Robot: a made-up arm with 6 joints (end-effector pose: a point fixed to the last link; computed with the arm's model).
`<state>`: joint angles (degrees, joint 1 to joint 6).
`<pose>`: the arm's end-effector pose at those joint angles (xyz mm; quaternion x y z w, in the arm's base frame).
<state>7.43 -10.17 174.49 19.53 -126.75 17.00</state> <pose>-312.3 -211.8 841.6 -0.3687 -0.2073 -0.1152 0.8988</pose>
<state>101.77 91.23 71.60 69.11 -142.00 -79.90</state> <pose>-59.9 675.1 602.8 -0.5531 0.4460 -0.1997 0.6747</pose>
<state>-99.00 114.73 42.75 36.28 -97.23 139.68</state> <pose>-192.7 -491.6 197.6 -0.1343 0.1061 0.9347 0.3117</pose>
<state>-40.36 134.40 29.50 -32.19 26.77 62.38</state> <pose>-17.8 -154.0 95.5 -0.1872 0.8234 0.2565 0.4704</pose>
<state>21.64 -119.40 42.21 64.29 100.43 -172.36</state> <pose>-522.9 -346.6 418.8 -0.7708 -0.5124 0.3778 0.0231</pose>
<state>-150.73 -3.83 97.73 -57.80 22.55 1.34</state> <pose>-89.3 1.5 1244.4 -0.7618 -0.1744 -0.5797 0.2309</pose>
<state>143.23 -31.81 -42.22 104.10 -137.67 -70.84</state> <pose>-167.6 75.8 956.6 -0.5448 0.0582 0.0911 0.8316</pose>
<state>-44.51 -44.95 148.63 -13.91 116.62 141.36</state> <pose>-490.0 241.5 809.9 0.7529 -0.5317 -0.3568 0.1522</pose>
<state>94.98 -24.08 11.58 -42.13 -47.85 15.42</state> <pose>116.9 185.6 985.4 -0.2940 -0.1468 0.9076 0.2615</pose>
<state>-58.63 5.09 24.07 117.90 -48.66 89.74</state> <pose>218.4 -241.5 1135.3 0.2193 -0.7889 -0.0616 0.5708</pose>
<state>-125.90 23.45 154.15 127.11 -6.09 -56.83</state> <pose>165.9 28.9 1045.8 0.4410 -0.1298 0.7460 0.4818</pose>
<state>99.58 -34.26 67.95 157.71 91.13 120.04</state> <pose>-64.8 -341.3 1179.7 -0.0007 0.0267 0.9623 0.2705</pose>
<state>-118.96 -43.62 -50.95 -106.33 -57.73 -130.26</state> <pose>4.2 -116.3 621.8 0.6969 -0.6913 0.1865 0.0419</pose>
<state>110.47 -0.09 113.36 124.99 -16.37 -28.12</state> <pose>11.2 -240.6 1153.4 -0.1562 -0.3321 -0.1173 0.9228</pose>
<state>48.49 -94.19 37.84 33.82 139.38 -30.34</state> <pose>-249.8 -543.8 783.3 -0.0090 0.7455 0.4977 0.4432</pose>
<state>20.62 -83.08 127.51 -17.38 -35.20 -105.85</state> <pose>-478.8 -391.9 530.9 0.1521 0.8095 -0.5630 0.0678</pose>
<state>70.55 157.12 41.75 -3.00 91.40 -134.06</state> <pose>171.9 -117.2 27.8 0.5118 0.4481 0.4856 0.5490</pose>
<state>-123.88 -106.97 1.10 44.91 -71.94 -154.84</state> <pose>192.2 458.3 766.9 -0.2238 -0.7648 -0.4182 0.4361</pose>
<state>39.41 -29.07 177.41 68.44 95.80 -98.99</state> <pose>-198.9 -317.3 620.5 0.4705 0.6627 0.5370 0.2261</pose>
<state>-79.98 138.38 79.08 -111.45 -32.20 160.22</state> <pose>119.9 -248.8 12.5 -0.2799 0.6031 0.0400 0.7459</pose>
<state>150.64 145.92 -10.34 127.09 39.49 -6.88</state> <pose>17.6 -105.0 96.4 0.0642 0.0587 -0.2900 0.9531</pose>
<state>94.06 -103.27 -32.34 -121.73 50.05 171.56</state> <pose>-81.3 -93.0 782.4 -0.4611 -0.2040 0.3507 0.7892</pose>
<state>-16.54 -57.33 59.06 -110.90 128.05 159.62</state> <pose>-208.2 105.8 1151.3 0.2102 0.2476 -0.3577 0.8755</pose>
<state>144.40 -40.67 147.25 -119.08 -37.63 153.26</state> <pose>377.9 -383.0 955.3 0.6088 -0.3393 -0.3364 0.6333</pose>
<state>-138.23 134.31 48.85 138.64 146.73 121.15</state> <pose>-180.8 -354.1 36.0 -0.8270 0.1537 -0.5200 0.1485</pose>
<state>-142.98 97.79 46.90 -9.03 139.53 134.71</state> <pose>-500.4 -203.4 258.6 -0.0567 -0.6419 0.3394 0.6852</pose>
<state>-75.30 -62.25 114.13 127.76 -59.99 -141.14</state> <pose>-31.3 562.0 651.2 0.3251 0.9092 0.2167 0.1437</pose>
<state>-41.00 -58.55 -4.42 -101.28 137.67 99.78</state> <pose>92.6 -56.4 951.5 0.4557 0.1884 -0.7689 0.4070</pose>
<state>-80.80 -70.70 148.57 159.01 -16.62 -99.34</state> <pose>84.6 483.1 481.6 0.1325 0.7030 0.5306 0.4546</pose>
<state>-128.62 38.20 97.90 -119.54 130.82 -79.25</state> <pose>-226.4 -476.0 1053.5 0.4489 0.8296 0.0797 0.3222</pose>
